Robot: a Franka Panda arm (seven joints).
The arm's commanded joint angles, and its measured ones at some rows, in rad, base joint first. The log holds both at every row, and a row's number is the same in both.
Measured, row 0:
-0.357, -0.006, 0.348, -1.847, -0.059, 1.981, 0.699
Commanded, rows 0 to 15:
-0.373, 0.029, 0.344, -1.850, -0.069, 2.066, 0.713
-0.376, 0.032, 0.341, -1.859, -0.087, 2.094, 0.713
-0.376, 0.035, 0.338, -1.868, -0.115, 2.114, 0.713
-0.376, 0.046, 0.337, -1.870, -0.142, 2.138, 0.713
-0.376, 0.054, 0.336, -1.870, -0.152, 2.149, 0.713
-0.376, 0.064, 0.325, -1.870, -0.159, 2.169, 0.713
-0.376, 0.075, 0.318, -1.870, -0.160, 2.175, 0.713
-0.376, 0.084, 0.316, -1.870, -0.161, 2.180, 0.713
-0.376, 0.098, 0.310, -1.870, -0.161, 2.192, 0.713
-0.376, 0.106, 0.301, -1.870, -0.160, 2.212, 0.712
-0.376, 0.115, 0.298, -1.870, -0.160, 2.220, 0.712
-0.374, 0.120, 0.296, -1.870, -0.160, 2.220, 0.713
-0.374, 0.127, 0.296, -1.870, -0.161, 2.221, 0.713
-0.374, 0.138, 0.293, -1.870, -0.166, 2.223, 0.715
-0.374, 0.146, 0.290, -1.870, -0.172, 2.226, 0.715
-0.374, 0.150, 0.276, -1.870, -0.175, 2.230, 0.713
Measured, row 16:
-0.374, 0.135, 0.292, -1.867, -0.144, 2.202, 0.699
